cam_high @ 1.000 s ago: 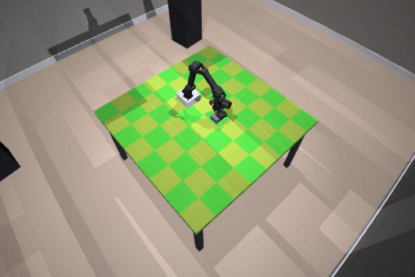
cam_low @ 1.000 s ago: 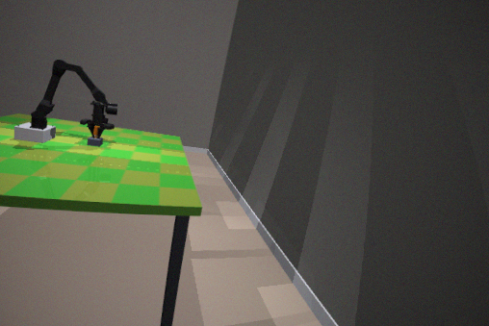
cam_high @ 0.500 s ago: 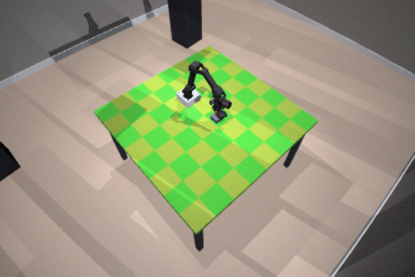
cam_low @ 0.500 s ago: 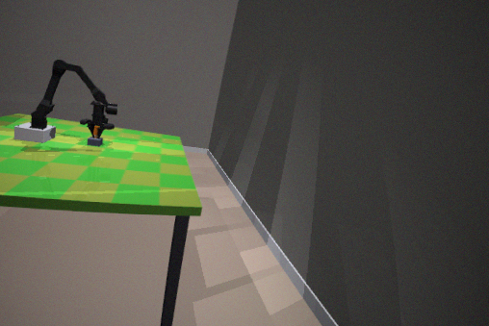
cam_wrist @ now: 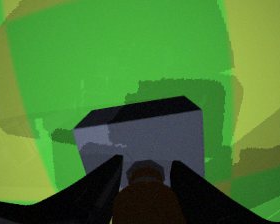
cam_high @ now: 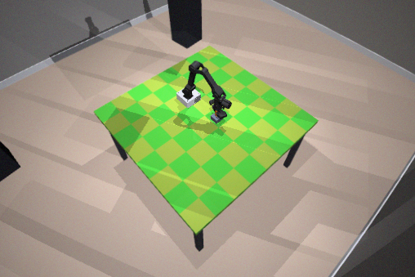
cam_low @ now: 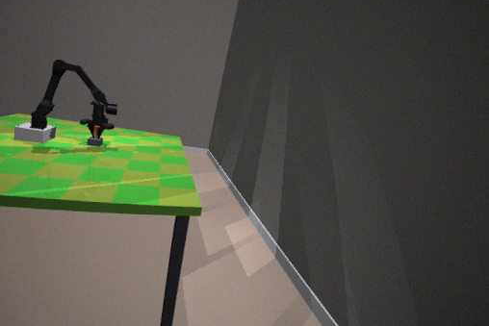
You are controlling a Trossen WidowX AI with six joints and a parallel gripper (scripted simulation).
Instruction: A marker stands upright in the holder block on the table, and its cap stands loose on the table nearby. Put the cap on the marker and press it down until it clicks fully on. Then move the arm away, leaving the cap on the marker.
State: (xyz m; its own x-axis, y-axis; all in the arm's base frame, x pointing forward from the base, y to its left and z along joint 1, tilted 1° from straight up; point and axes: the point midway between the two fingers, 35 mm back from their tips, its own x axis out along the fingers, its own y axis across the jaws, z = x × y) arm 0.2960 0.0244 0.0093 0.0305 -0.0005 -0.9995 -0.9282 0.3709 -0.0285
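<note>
Right now my gripper tip is 5 cm below the orange cap and 1 cm to the left of it. Round my gripper tip: holder block (2 cm below, 1 cm to the right).
</note>
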